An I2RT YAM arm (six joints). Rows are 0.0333 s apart.
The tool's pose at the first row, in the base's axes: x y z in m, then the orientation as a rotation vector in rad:
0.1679, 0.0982, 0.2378, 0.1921, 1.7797, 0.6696
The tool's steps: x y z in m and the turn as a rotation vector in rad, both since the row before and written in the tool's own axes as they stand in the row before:
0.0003, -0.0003, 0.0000, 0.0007, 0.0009, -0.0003
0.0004, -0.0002, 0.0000, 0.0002, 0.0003, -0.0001
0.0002, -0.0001, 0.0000, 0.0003, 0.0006, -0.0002
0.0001, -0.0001, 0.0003, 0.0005, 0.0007, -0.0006
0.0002, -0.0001, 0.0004, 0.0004, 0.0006, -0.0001
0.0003, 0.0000, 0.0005, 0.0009, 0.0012, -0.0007
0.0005, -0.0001, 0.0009, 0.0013, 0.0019, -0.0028
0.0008, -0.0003, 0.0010, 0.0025, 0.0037, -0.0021
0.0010, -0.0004, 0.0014, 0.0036, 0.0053, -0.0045
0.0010, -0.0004, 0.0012, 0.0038, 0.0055, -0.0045
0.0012, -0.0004, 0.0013, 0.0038, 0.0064, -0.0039
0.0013, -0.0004, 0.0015, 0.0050, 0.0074, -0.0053
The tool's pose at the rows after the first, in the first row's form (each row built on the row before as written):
0.1679, 0.0981, 0.2374, 0.1920, 1.7808, 0.6690
0.1678, 0.0981, 0.2370, 0.1920, 1.7812, 0.6688
0.1678, 0.0981, 0.2368, 0.1918, 1.7819, 0.6685
0.1681, 0.0982, 0.2366, 0.1914, 1.7827, 0.6678
0.1684, 0.0983, 0.2363, 0.1914, 1.7834, 0.6675
0.1688, 0.0986, 0.2360, 0.1910, 1.7849, 0.6664
0.1695, 0.0990, 0.2354, 0.1888, 1.7872, 0.6636
0.1702, 0.0995, 0.2344, 0.1875, 1.7916, 0.6606
0.1712, 0.1001, 0.2331, 0.1843, 1.7979, 0.6553
0.1721, 0.1006, 0.2318, 0.1811, 1.8045, 0.6498
0.1730, 0.1012, 0.2303, 0.1782, 1.8119, 0.6449
0.1740, 0.1019, 0.2287, 0.1745, 1.8207, 0.6381

